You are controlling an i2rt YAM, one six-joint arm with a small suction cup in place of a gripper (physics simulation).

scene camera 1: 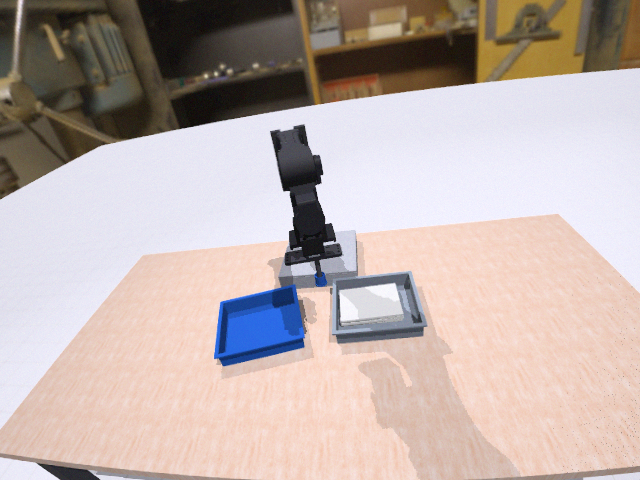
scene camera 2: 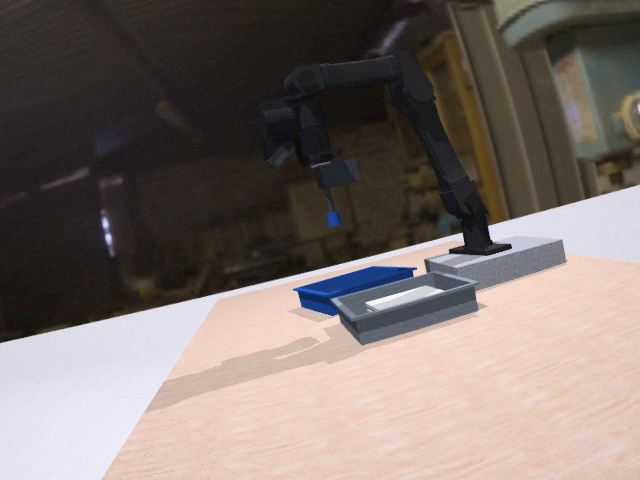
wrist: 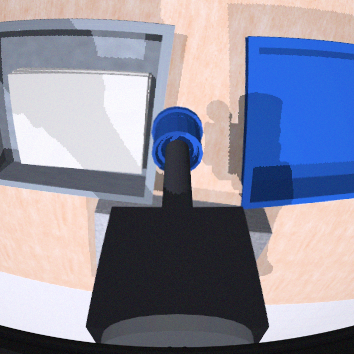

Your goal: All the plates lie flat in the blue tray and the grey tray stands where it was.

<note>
My suction cup (scene camera 2: 333, 218) carries nothing. The cup is 23 cm from the middle of a grey tray (scene camera 2: 458, 298), above it. On the table rests a blue tray (scene camera 1: 259, 325).
The blue tray shows as well in scene camera 2 (scene camera 2: 316, 296) and in the wrist view (wrist: 290, 155). The grey tray also shows in scene camera 1 (scene camera 1: 414, 321) and in the wrist view (wrist: 91, 43). My suction cup shows as well in the wrist view (wrist: 181, 120).
</note>
